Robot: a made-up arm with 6 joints. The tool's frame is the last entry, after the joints. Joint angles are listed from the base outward. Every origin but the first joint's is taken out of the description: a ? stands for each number. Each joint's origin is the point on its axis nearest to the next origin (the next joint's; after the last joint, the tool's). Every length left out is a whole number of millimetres.
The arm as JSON. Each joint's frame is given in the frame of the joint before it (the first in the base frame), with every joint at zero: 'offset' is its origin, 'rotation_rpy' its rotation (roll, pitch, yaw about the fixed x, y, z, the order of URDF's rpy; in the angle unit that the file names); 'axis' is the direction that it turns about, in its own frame. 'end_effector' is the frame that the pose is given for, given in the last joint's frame.
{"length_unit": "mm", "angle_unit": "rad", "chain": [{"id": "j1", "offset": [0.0, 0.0, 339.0], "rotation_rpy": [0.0, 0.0, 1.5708], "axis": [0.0, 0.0, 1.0]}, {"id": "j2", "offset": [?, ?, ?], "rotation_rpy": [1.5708, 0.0, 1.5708], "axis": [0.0, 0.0, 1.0]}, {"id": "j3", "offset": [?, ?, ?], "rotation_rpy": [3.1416, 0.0, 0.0], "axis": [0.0, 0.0, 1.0]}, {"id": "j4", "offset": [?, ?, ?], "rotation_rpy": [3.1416, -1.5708, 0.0], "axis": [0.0, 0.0, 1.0]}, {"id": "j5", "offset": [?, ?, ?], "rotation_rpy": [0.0, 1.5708, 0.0], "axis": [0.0, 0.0, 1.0]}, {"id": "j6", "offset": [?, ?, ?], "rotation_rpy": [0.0, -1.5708, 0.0], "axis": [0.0, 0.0, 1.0]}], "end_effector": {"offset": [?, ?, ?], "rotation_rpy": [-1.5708, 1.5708, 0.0]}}
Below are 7 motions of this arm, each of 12 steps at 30 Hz.
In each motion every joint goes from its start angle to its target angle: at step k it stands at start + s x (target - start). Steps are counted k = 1, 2, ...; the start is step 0. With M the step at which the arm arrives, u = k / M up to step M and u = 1 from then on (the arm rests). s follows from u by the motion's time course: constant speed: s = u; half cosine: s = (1 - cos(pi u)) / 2; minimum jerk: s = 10 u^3 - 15 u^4 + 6 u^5.
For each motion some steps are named. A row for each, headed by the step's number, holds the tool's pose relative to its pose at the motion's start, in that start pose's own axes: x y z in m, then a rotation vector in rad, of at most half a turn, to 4 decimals.
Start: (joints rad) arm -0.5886 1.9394 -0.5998 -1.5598 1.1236 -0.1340
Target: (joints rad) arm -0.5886 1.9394 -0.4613 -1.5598 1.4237 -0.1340
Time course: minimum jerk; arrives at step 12
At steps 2, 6, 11, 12:
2: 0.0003 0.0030 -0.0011 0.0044 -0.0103 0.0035
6: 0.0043 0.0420 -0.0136 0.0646 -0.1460 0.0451
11: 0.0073 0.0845 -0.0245 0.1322 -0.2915 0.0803
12: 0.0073 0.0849 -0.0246 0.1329 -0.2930 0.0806

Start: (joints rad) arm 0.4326 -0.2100 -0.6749 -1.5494 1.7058 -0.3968
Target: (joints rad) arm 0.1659 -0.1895 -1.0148 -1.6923 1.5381 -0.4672
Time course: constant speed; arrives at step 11
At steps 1, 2, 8, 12:
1: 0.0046 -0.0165 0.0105 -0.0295 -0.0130 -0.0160
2: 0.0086 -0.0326 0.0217 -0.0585 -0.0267 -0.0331
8: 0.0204 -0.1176 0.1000 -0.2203 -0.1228 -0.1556
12: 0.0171 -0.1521 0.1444 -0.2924 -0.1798 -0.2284

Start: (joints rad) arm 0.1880 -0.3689 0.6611 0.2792 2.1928 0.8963
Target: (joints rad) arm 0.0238 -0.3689 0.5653 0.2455 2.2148 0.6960
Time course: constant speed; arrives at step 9
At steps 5, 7, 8, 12:
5: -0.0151 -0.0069 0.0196 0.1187 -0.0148 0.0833
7: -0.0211 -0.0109 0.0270 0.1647 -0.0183 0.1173
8: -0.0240 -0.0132 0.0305 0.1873 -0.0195 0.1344
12: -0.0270 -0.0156 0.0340 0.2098 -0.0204 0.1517

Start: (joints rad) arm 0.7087 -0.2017 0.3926 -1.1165 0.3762 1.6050
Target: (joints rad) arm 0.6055 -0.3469 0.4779 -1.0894 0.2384 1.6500
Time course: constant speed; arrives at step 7
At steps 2, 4, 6, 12:
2: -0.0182 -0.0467 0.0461 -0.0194 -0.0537 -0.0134
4: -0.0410 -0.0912 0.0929 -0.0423 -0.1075 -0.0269
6: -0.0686 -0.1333 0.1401 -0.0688 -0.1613 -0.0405
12: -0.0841 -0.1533 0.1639 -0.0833 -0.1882 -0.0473

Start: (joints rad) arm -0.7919 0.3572 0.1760 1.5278 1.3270 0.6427
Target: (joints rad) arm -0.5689 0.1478 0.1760 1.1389 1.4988 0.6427
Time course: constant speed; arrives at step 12
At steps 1, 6, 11, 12:
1: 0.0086 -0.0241 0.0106 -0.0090 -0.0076 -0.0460
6: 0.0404 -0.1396 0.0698 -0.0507 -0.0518 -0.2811
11: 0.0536 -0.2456 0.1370 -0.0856 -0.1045 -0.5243
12: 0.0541 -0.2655 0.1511 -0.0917 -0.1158 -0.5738

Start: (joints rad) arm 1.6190 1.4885 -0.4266 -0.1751 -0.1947 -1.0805
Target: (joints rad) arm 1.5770 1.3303 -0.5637 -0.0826 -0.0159 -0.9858
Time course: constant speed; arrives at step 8
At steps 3, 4, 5, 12:
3: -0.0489 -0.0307 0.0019 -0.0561 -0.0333 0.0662
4: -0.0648 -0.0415 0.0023 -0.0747 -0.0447 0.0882
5: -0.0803 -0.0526 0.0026 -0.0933 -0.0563 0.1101
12: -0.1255 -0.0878 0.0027 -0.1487 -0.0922 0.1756

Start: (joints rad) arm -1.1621 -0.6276 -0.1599 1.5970 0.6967 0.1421
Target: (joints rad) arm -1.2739 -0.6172 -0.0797 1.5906 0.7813 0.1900
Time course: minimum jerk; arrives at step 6
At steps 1, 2, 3, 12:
1: 0.0002 -0.0016 0.0000 -0.0044 0.0007 -0.0007
2: 0.0014 -0.0096 0.0003 -0.0264 0.0041 -0.0041
3: 0.0035 -0.0229 0.0011 -0.0633 0.0095 -0.0090
12: 0.0074 -0.0455 0.0034 -0.1284 0.0178 -0.0152

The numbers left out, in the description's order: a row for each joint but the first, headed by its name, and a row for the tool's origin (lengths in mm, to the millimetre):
j2: 0.0 0.0 0.0
j3: 0.0 1015.0 0.0
j4: -623.0 0.0 0.0
j5: 151.0 0.0 0.0
j6: 0.0 0.0 0.0
tool: 0.0 0.0 0.0

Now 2 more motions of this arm.
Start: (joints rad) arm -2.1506 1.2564 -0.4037 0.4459 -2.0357 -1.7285
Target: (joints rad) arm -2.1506 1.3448 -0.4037 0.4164 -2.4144 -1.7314
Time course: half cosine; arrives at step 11
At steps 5, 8, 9, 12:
5: -0.0077 0.0371 -0.0099 -0.0191 -0.0286 -0.1946
8: -0.0137 0.0716 -0.0198 -0.0371 -0.0582 -0.3752
9: -0.0149 0.0797 -0.0221 -0.0412 -0.0655 -0.4174
12: -0.0159 0.0866 -0.0242 -0.0448 -0.0718 -0.4533

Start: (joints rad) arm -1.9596 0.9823 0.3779 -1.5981 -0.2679 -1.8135
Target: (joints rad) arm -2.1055 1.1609 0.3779 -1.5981 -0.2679 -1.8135
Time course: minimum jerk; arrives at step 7
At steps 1, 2, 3, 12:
1: 0.0020 0.0060 0.0027 0.0029 -0.0026 0.0036
2: 0.0120 0.0371 0.0170 0.0185 -0.0163 0.0225
3: 0.0282 0.0941 0.0449 0.0479 -0.0414 0.0565
12: 0.0601 0.2528 0.1352 0.1364 -0.1118 0.1484

